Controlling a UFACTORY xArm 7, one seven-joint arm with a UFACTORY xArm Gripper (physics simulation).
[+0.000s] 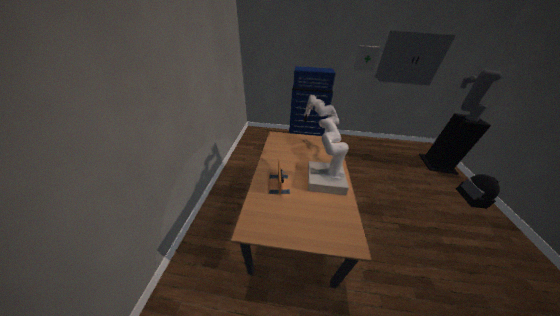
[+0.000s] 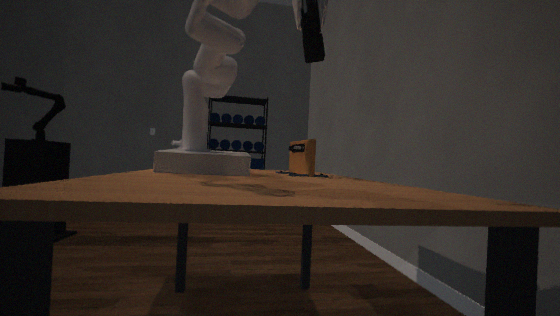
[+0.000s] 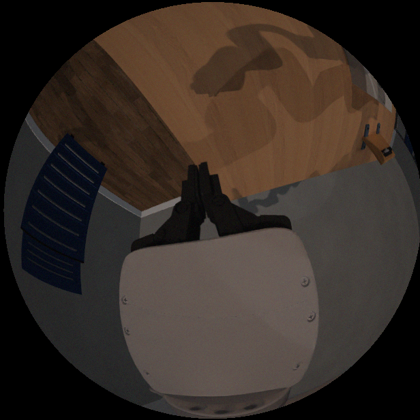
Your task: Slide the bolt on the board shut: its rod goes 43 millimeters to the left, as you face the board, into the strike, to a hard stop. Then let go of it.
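Frame: origin at the arm's base, x right, y ahead, z up, level; metres.
Seen in the pictures: gripper, fingertip midpoint: (image 1: 304, 121) (image 2: 315, 60); arm's base, origin of the base link: (image 1: 333, 174) (image 2: 194, 150).
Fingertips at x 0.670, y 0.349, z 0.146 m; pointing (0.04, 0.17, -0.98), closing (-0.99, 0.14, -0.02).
Note:
Pixels of each thing's top centre, then the offset from my fingertips to it. Level surfaces: height alone.
- upright orange board, middle of its top: (image 2: 302, 140) (image 1: 279, 170) dx -0.833, dy +0.104, dz -0.068 m
- small black bolt, middle of its top: (image 2: 295, 143) dx -0.845, dy +0.073, dz -0.084 m
- wooden table, its level: dz -0.229 m
The upright orange board (image 1: 280, 186) (image 2: 302, 162) (image 3: 376, 146) stands on dark feet on the table. The small black bolt (image 1: 282, 175) (image 2: 297, 148) (image 3: 386, 151) is on the board's upper part, on the side towards the arm's base; how far its rod is slid is too small to tell. My gripper (image 1: 306, 118) (image 2: 314, 61) (image 3: 200, 175) is shut and empty, its black fingers together. It hangs high above the table, well apart from the board and the bolt.
The arm's white base (image 1: 327, 187) (image 2: 201, 163) stands on the wooden table (image 1: 300, 225) (image 2: 380, 202) (image 3: 165, 65), beside the board. A wall runs along the table's far side, behind the board. A blue cabinet (image 1: 313, 80) (image 3: 62, 200) stands beyond the table's end.

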